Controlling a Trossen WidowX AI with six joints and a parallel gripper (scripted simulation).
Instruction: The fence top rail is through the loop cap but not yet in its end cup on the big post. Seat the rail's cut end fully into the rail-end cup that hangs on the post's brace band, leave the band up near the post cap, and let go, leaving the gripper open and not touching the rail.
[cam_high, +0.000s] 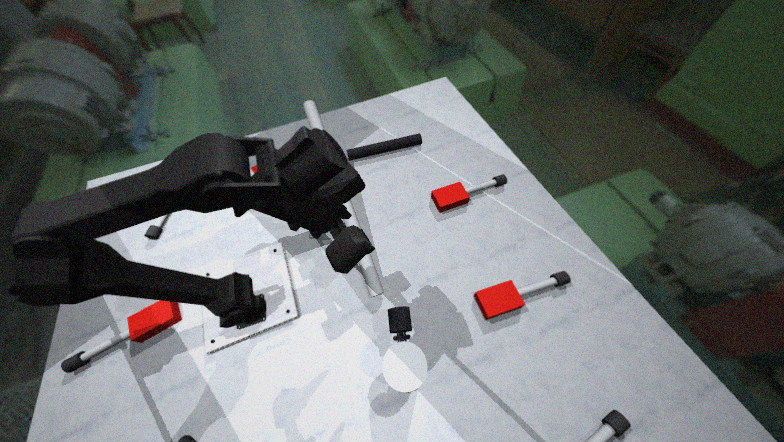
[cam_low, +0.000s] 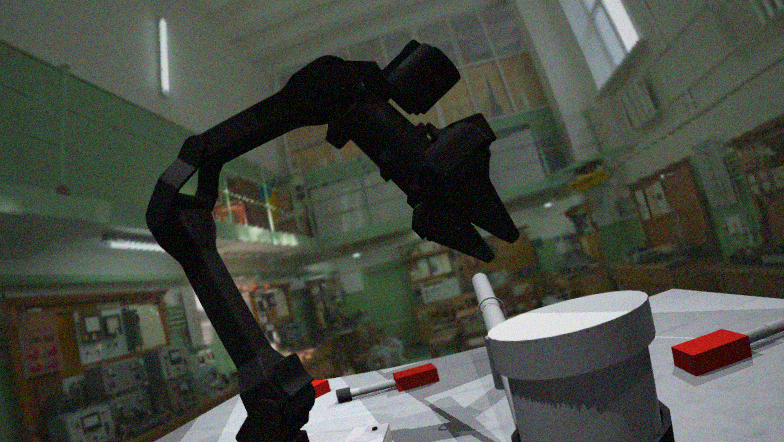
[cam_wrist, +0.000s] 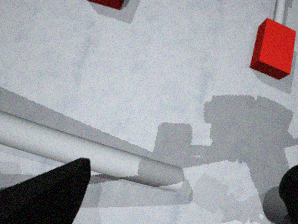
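The dark rail-end cup is 20 mm ahead of my gripper tip, 160 mm to the right of it and 90 mm below it. Also, from my gripper tip: dark bar: 160 mm ahead, 420 mm to the left, 220 mm below.
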